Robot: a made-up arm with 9 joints. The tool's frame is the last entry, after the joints. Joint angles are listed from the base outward. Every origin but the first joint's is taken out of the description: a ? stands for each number. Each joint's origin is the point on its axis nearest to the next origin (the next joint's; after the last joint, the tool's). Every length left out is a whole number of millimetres.
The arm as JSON. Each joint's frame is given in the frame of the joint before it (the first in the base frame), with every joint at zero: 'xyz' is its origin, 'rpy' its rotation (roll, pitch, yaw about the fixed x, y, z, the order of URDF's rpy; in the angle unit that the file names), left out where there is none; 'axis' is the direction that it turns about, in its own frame. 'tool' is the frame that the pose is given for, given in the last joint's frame.
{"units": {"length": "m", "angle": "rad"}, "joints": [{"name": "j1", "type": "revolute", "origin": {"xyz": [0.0, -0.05, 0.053]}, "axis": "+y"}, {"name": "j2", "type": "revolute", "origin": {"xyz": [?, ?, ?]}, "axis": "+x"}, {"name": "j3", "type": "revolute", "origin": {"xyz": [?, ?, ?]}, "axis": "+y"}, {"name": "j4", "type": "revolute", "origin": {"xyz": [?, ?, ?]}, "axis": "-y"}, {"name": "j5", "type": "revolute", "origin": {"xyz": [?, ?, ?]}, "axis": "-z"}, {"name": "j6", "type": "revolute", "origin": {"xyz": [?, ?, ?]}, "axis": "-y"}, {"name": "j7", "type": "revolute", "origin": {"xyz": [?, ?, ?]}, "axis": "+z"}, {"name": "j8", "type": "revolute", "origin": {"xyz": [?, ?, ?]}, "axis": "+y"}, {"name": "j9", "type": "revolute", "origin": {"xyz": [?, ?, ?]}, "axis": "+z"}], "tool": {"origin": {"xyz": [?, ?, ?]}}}
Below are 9 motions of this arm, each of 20 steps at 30 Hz.
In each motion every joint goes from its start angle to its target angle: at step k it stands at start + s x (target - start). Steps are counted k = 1, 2, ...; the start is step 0. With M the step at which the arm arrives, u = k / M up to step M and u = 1 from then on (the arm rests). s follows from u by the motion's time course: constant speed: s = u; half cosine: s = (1 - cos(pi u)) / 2; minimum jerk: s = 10 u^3 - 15 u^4 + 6 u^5.
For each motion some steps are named. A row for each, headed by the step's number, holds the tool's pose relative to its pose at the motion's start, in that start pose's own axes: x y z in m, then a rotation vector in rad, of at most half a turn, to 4 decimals.
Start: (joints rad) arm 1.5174 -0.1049 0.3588 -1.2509 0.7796 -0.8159 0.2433 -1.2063 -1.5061
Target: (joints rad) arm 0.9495 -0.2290 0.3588 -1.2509 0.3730 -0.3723 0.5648 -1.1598 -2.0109
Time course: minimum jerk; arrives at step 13
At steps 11, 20:
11: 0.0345 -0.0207 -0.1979 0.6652 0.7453 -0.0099
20: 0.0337 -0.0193 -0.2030 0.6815 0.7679 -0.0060

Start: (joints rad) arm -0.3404 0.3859 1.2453 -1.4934 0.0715 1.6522 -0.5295 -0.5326 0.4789
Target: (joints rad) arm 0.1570 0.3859 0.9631 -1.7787 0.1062 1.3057 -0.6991 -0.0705 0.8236
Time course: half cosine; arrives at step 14
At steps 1, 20:
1: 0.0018 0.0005 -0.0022 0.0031 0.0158 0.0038
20: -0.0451 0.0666 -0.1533 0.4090 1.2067 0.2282

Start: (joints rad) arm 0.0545 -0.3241 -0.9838 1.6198 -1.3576 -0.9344 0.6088 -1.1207 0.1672
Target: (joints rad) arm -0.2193 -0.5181 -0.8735 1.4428 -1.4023 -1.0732 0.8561 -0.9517 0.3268
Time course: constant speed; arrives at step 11
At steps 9, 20:
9: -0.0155 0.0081 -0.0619 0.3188 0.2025 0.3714
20: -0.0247 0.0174 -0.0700 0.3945 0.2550 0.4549

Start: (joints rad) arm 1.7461 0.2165 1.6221 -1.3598 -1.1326 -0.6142 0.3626 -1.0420 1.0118
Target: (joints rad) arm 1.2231 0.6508 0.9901 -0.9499 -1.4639 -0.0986 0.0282 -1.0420 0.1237
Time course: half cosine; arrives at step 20
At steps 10, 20:
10: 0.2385 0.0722 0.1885 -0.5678 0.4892 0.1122
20: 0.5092 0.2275 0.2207 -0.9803 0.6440 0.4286

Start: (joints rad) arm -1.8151 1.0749 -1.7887 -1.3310 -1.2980 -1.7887 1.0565 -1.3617 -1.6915
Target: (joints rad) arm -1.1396 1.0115 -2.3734 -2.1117 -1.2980 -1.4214 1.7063 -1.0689 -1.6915
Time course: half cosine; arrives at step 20
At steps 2, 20:
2: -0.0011 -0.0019 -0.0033 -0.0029 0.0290 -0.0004
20: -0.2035 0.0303 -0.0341 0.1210 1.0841 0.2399

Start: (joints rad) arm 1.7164 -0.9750 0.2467 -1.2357 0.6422 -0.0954 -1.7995 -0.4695 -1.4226
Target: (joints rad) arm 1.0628 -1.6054 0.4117 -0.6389 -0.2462 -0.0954 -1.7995 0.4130 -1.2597
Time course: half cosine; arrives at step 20
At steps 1, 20:
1: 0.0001 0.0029 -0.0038 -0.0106 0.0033 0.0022
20: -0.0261 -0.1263 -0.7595 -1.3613 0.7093 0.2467

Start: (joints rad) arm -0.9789 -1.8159 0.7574 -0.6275 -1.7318 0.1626 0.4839 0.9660 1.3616
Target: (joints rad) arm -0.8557 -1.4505 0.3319 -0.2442 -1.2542 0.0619 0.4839 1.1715 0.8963
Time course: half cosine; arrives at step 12
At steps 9, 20:
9: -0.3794 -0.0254 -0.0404 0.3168 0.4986 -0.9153
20: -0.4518 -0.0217 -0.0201 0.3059 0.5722 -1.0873

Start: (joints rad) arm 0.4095 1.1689 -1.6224 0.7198 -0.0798 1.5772 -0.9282 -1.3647 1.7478
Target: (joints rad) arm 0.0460 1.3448 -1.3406 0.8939 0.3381 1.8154 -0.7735 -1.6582 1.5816
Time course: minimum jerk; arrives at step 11
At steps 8, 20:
8: 0.2187 0.1828 0.1539 -0.8999 0.0394 0.1757
20: 0.2462 0.2220 0.1562 -1.0223 0.0209 0.2227

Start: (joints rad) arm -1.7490 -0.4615 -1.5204 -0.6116 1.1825 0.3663 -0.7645 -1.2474 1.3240
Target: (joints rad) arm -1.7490 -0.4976 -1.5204 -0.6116 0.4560 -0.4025 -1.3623 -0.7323 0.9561
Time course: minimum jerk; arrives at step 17
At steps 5, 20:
5: -0.0199 -0.0496 -0.0678 0.1768 0.0534 0.0068
20: -0.0167 -0.1609 -0.4514 0.6506 0.4943 0.2994

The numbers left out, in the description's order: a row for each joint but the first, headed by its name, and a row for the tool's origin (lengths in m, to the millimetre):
j2: -0.116 0.0 0.256
j3: 0.0 -0.194 0.085
j4: 0.057 0.0 -0.374
j5: 0.107 0.0 0.159
j6: -0.194 0.145 0.0
j7: -0.192 0.0 -0.068
j8: 0.05 -0.165 0.0
j9: 0.177 0.0 0.074
tool: 0.175 -0.107 0.0

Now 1 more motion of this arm.
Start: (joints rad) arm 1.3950 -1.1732 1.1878 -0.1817 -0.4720 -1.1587 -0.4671 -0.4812 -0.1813
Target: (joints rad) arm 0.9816 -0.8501 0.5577 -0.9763 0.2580 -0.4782 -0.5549 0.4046 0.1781
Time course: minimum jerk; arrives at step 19
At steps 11, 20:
11: 0.0936 0.1962 -0.1235 0.5549 0.3228 0.0810
20: 0.0857 0.3568 -0.1080 0.8942 0.4568 0.1847

